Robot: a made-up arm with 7 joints. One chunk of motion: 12 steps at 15 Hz.
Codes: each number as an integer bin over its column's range. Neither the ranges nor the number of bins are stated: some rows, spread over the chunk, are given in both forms.
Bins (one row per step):
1: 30 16 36 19 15 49
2: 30 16 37 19 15 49
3: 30 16 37 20 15 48
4: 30 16 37 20 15 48
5: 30 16 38 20 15 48
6: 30 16 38 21 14 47
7: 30 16 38 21 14 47
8: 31 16 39 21 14 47
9: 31 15 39 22 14 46
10: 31 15 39 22 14 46
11: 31 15 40 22 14 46
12: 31 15 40 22 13 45
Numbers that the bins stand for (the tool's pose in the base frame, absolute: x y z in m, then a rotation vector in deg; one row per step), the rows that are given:
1: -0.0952 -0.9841 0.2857 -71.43 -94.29 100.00
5: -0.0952 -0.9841 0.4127 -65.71 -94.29 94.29
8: -0.0317 -0.9841 0.4762 -60.00 -100.00 88.57
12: -0.0317 -1.0476 0.5397 -54.29 -105.71 77.14
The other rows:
2: -0.0952 -0.9841 0.3492 -71.43 -94.29 100.00
3: -0.0952 -0.9841 0.3492 -65.71 -94.29 94.29
4: -0.0952 -0.9841 0.3492 -65.71 -94.29 94.29
6: -0.0952 -0.9841 0.4127 -60.00 -100.00 88.57
7: -0.0952 -0.9841 0.4127 -60.00 -100.00 88.57
9: -0.0317 -1.0476 0.4762 -54.29 -100.00 82.86
10: -0.0317 -1.0476 0.4762 -54.29 -100.00 82.86
11: -0.0317 -1.0476 0.5397 -54.29 -100.00 82.86

